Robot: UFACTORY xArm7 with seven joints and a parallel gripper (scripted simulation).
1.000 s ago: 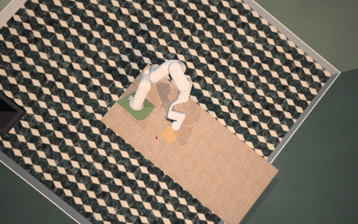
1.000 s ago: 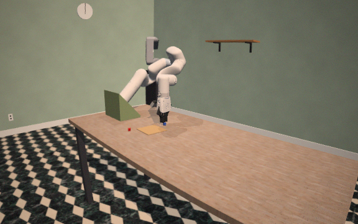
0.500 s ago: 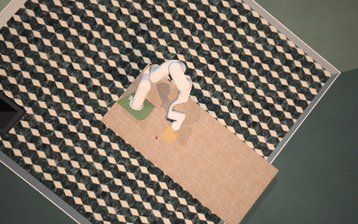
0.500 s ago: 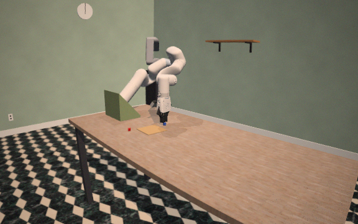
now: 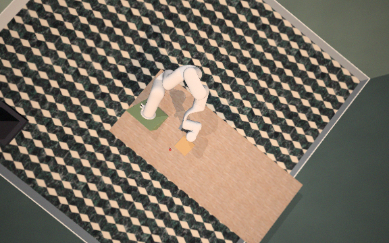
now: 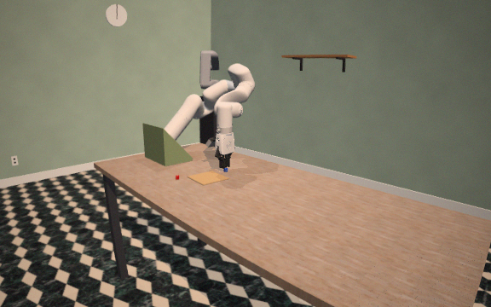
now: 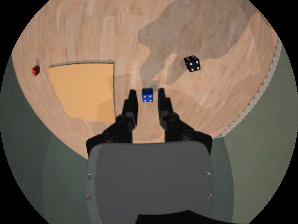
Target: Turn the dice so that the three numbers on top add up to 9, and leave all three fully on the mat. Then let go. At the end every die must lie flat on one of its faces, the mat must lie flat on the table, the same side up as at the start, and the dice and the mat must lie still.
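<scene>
Right now the blue die is 1 cm ahead of my hand and 3 cm below it. Round my hand: black die 5 cm behind, 5 cm to the left, 3 cm below; tan mat 3 cm ahead, 12 cm to the right, 4 cm below; red die 6 cm behind, 24 cm to the right, 3 cm below.
</scene>
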